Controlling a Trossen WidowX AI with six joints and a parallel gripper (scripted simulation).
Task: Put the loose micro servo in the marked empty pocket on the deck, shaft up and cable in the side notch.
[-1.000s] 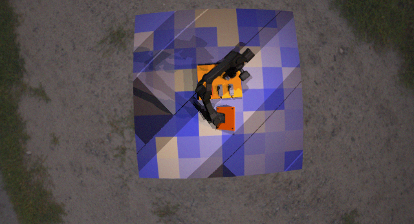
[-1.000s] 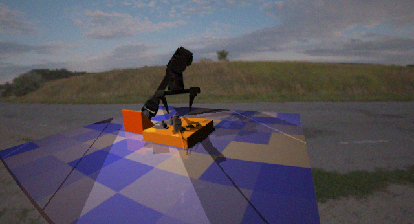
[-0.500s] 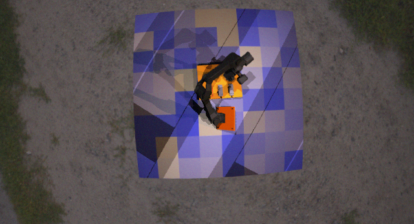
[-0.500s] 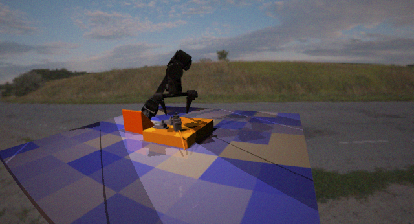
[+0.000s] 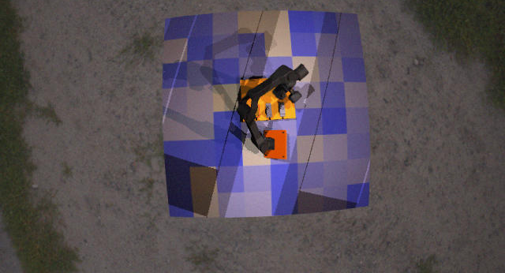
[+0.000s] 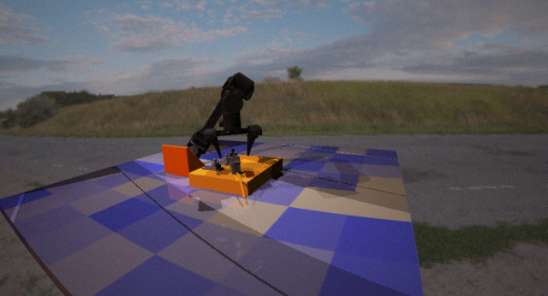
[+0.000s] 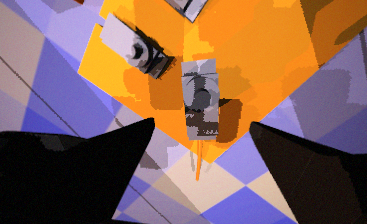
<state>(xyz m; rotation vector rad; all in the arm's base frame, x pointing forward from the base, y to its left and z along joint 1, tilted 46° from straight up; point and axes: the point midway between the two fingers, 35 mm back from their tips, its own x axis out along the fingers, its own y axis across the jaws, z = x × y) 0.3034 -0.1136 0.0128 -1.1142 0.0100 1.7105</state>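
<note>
My gripper tip is 80 mm to the right of the orange deck and 80 mm above it.
</note>
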